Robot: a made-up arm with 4 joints.
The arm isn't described. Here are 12 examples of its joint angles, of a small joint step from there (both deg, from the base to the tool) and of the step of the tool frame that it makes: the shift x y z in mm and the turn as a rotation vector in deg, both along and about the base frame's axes.
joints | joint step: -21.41 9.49 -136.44 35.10 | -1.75 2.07 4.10 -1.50
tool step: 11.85 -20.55 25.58 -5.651 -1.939 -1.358
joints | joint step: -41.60 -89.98 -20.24 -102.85 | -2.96 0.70 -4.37 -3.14
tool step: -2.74 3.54 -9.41 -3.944 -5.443 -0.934
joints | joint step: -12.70 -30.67 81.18 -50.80 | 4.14 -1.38 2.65 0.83
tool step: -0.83 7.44 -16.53 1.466 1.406 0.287
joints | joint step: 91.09 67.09 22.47 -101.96 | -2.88 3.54 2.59 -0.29
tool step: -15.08 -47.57 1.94 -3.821 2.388 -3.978
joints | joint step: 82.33 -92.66 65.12 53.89 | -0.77 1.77 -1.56 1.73
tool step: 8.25 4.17 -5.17 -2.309 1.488 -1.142
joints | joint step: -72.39 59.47 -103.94 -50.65 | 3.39 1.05 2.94 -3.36
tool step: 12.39 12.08 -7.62 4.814 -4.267 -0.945
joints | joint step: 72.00 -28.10 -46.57 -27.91 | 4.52 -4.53 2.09 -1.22
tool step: -21.03 11.29 15.12 2.249 0.748 3.473
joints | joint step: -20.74 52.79 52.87 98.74 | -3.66 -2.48 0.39 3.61
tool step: 22.23 19.93 2.36 -1.507 3.531 -3.568
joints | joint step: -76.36 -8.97 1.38 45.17 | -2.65 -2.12 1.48 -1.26
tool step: -3.45 16.46 -6.01 -4.108 0.402 -0.701
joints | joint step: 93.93 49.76 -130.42 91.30 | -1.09 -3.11 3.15 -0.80
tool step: -13.79 23.81 -18.47 -2.656 2.679 3.579
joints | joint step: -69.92 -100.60 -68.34 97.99 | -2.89 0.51 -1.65 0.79
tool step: -7.81 16.55 12.46 -2.392 -1.712 -0.444
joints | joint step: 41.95 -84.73 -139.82 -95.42 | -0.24 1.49 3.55 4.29
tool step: -14.95 -8.48 6.42 2.143 -5.943 -0.660
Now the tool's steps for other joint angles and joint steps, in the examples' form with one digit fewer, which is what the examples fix.
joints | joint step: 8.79 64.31 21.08 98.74 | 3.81 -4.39 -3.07 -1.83
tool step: 20.3 -32.0 -30.2 4.57 2.24 3.50
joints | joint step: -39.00 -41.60 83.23 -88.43 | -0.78 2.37 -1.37 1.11
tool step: -0.9 1.2 7.7 -0.33 -2.76 0.01
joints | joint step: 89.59 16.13 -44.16 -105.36 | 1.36 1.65 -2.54 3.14
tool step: -2.3 -2.4 19.7 3.07 -2.97 0.70
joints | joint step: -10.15 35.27 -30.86 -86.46 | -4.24 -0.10 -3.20 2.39
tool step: -8.7 -3.9 10.1 -2.47 2.89 2.42
